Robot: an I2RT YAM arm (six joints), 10 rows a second.
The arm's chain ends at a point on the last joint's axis. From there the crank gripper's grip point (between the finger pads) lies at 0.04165 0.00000 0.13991 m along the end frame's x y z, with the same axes.
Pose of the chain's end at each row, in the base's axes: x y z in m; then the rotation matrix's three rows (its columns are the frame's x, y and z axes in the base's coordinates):
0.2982 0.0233 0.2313; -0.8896 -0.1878 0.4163; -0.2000 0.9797 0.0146; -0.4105 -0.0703 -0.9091
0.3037 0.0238 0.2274; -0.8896 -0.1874 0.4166; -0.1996 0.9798 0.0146; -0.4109 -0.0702 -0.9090
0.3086 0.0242 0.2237; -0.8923 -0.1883 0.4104; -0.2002 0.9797 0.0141; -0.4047 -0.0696 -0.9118
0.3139 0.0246 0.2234; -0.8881 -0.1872 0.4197; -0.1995 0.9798 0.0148; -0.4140 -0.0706 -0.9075
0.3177 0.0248 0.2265; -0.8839 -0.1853 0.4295; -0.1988 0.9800 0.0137; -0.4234 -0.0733 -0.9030
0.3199 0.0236 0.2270; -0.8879 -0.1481 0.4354; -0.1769 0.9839 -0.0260; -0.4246 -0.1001 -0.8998
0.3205 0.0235 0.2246; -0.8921 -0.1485 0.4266; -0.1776 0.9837 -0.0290; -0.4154 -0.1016 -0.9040
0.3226 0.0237 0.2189; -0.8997 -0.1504 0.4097; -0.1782 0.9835 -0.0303; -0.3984 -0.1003 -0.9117
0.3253 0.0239 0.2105; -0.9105 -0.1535 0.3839; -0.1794 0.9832 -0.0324; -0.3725 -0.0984 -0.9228
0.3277 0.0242 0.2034; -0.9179 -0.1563 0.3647; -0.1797 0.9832 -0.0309; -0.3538 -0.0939 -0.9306
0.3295 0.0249 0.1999; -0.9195 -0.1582 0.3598; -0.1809 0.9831 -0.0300; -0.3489 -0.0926 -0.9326
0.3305 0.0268 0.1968; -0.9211 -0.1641 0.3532; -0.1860 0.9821 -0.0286; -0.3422 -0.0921 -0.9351
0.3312 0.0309 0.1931; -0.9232 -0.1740 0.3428; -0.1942 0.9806 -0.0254; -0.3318 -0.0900 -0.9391
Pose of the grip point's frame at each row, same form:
0.3194 0.0170 0.0870; -0.8896 -0.1878 0.4163; -0.2000 0.9797 0.0146; -0.4105 -0.0703 -0.9091
0.3249 0.0175 0.0831; -0.8896 -0.1874 0.4166; -0.1996 0.9798 0.0146; -0.4109 -0.0702 -0.9090
0.3289 0.0178 0.0793; -0.8923 -0.1883 0.4104; -0.2002 0.9797 0.0141; -0.4047 -0.0696 -0.9118
0.3356 0.0184 0.0792; -0.8881 -0.1872 0.4197; -0.1995 0.9798 0.0148; -0.4140 -0.0706 -0.9075
0.3410 0.0184 0.0825; -0.8839 -0.1853 0.4295; -0.1988 0.9800 0.0137; -0.4234 -0.0733 -0.9030
0.3438 0.0126 0.0834; -0.8879 -0.1481 0.4354; -0.1769 0.9839 -0.0260; -0.4246 -0.1001 -0.8998
0.3430 0.0120 0.0808; -0.8921 -0.1485 0.4266; -0.1776 0.9837 -0.0290; -0.4154 -0.1016 -0.9040
0.3424 0.0120 0.0748; -0.8997 -0.1504 0.4097; -0.1782 0.9835 -0.0303; -0.3984 -0.1003 -0.9117
0.3411 0.0119 0.0659; -0.9105 -0.1535 0.3839; -0.1794 0.9832 -0.0324; -0.3725 -0.0984 -0.9228
0.3405 0.0124 0.0585; -0.9179 -0.1563 0.3647; -0.1797 0.9832 -0.0309; -0.3538 -0.0939 -0.9306
0.3415 0.0132 0.0549; -0.9195 -0.1582 0.3598; -0.1809 0.9831 -0.0300; -0.3489 -0.0926 -0.9326
0.3416 0.0151 0.0517; -0.9211 -0.1641 0.3532; -0.1860 0.9821 -0.0286; -0.3422 -0.0921 -0.9351
0.3407 0.0193 0.0479; -0.9232 -0.1740 0.3428; -0.1942 0.9806 -0.0254; -0.3318 -0.0900 -0.9391

